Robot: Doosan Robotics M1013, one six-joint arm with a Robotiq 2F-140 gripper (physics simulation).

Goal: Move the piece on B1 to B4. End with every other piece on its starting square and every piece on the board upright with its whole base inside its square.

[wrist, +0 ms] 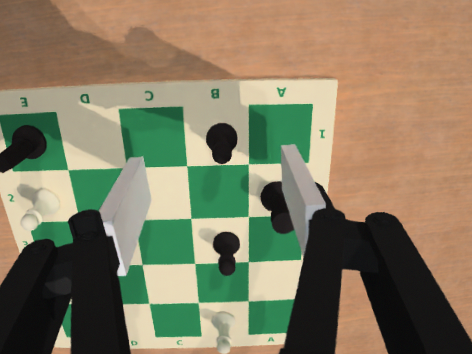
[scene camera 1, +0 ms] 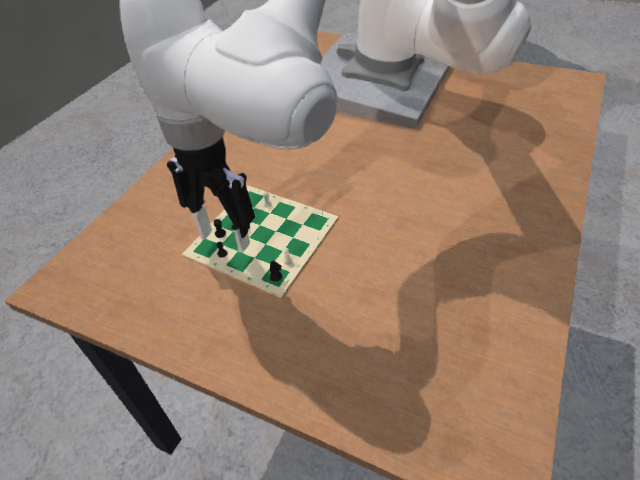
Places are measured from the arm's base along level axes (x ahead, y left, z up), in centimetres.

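Pixels of known places: gripper, fingertip midpoint: (wrist: 214, 173) (scene camera 1: 225, 241); arm's base, origin of the base link: (scene camera 1: 383, 66).
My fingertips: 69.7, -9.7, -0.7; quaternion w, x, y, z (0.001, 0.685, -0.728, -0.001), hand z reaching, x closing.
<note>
For each thing: its middle in the pictures, then the offset to it from my fingertips, as dx, dy, dz. "spot": a spot on its surface instead. Level surfaces: height alone.
- square B4, surface spot: (wrist: 222, 291) spot: -10.9, +1.2, -2.6
- taller black piece, body centre: (wrist: 280, 208) (scene camera 1: 218, 227) -3.4, -3.6, -0.9
- chessboard, body centre: (wrist: 166, 240) (scene camera 1: 262, 235) -5.9, +4.4, -2.9
- wooden table, its level: dz -3.2
- black knight, body centre: (wrist: 13, 154) (scene camera 1: 275, 269) +2.7, +11.3, -0.6
The black pawn (scene camera 1: 222, 250) (wrist: 221, 140) on B1 stands upright. The square B4 (wrist: 222, 291) is green and bears no piece. My gripper (scene camera 1: 223, 242) (wrist: 214, 173) is open, pointing down low over the board's A–C side, with nothing between its pads. In the wrist view its pads lie on either side of the B column, with the B1 pawn near the line between their tips. Another black pawn (wrist: 226, 244) stands on B3, mostly hidden behind a finger in the scene view. A taller black piece (scene camera 1: 219, 228) (wrist: 272, 197) stands on A2, partly covered by the right pad in the wrist view.
The chessboard (scene camera 1: 306, 254) (wrist: 327, 100) lies on the wooden table (scene camera 1: 361, 310). A black knight (scene camera 1: 275, 271) (wrist: 31, 141) stands on E1, a white pawn (scene camera 1: 288, 256) (wrist: 46, 202) on E2, and another white pawn (scene camera 1: 266, 199) (wrist: 223, 321) on B5.
</note>
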